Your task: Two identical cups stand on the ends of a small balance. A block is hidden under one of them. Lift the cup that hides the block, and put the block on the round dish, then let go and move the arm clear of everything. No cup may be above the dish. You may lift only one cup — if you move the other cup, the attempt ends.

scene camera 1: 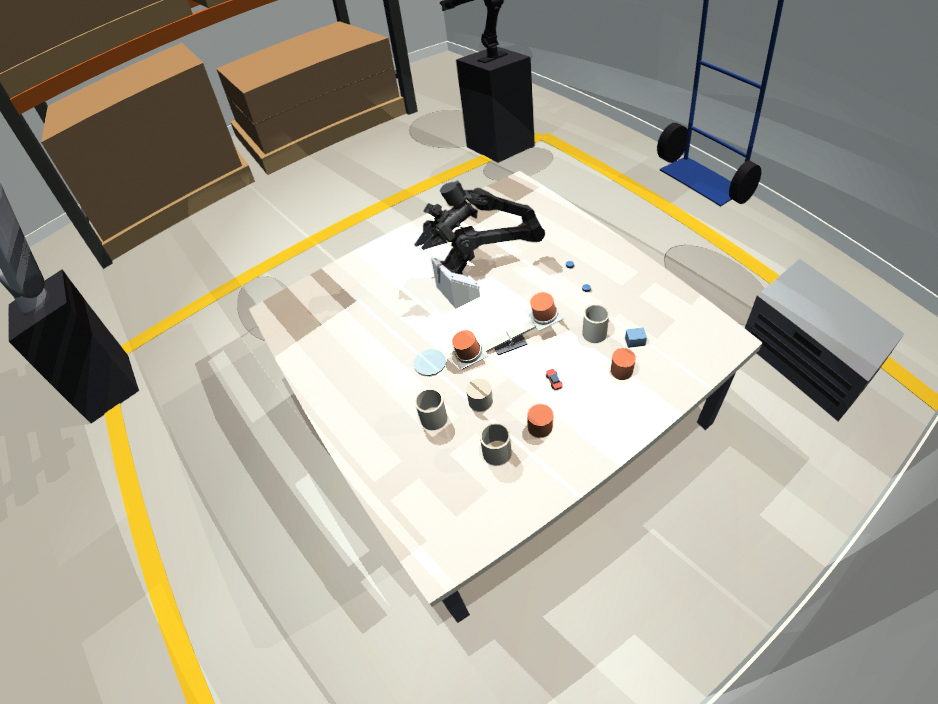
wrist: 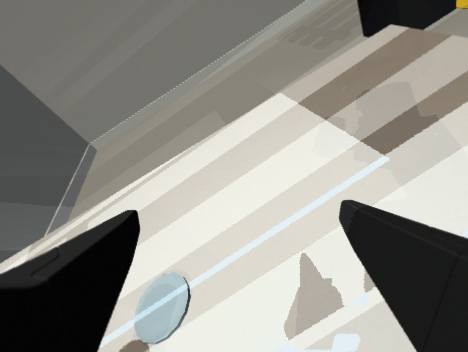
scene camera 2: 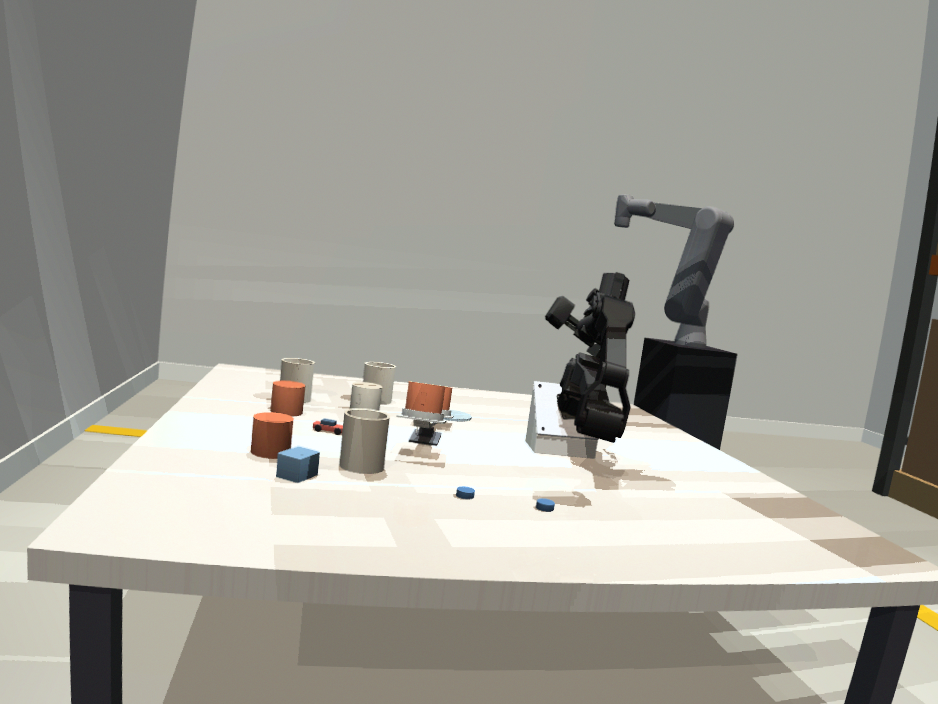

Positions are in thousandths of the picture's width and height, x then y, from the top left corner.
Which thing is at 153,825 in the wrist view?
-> My gripper.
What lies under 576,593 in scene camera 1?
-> An orange cup.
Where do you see an orange cup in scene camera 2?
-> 307,565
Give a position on a round pale blue dish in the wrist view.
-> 345,879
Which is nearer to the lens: the orange cup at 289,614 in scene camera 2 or the cream cylinder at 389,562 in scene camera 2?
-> The orange cup.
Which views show the cream cylinder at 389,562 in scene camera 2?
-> Scene camera 1 and scene camera 2 only.
